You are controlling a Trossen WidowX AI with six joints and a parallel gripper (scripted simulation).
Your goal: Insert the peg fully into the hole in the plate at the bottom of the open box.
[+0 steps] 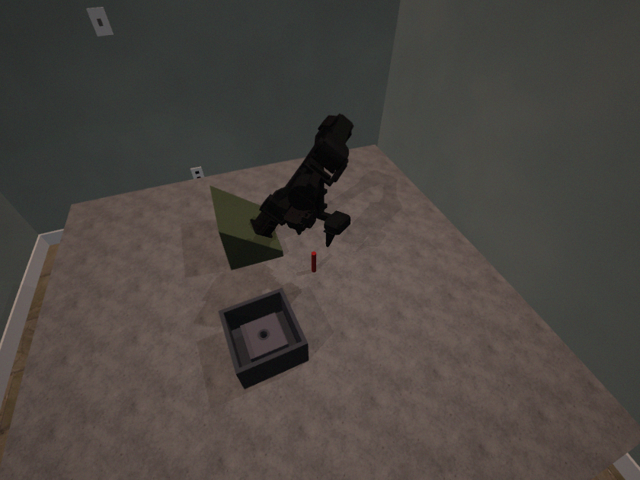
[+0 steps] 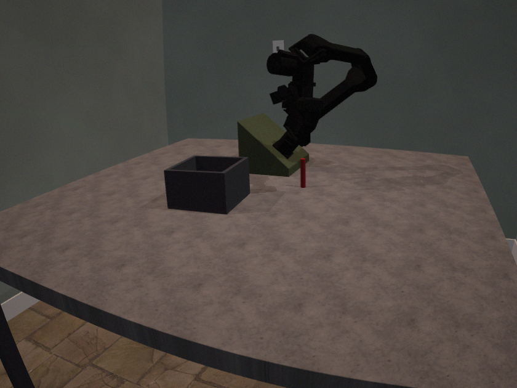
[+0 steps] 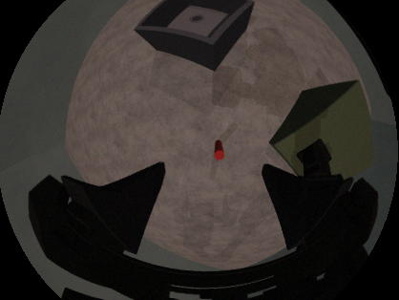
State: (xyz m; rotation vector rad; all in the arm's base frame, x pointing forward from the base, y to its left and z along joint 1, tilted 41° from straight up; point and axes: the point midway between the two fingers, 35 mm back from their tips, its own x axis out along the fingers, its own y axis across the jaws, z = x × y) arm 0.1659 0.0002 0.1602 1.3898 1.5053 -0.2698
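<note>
Right now the red peg is 140 mm below my hand. Also, from my hand: pale plate: 200 mm to the right, 170 mm ahead, 130 mm below; then box: 200 mm to the right, 170 mm ahead, 150 mm below.
</note>
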